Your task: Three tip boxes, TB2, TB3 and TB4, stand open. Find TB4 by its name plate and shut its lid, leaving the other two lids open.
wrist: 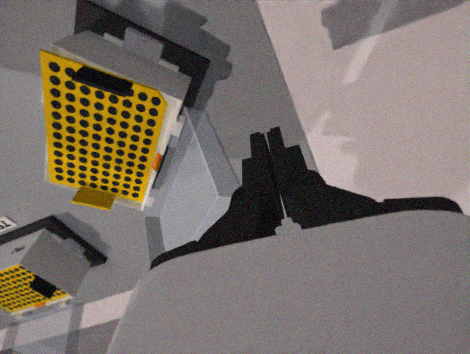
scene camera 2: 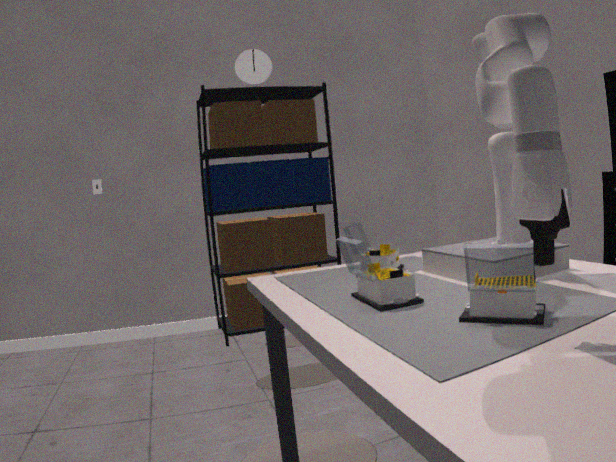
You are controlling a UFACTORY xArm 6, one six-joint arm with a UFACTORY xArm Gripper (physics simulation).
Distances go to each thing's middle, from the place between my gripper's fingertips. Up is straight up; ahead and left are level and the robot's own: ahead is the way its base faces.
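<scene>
You'd find my gripper 50 mm above the yellow rack (wrist: 102, 130), and it's 40 mm past the rack and 120 mm to the left of it.
</scene>
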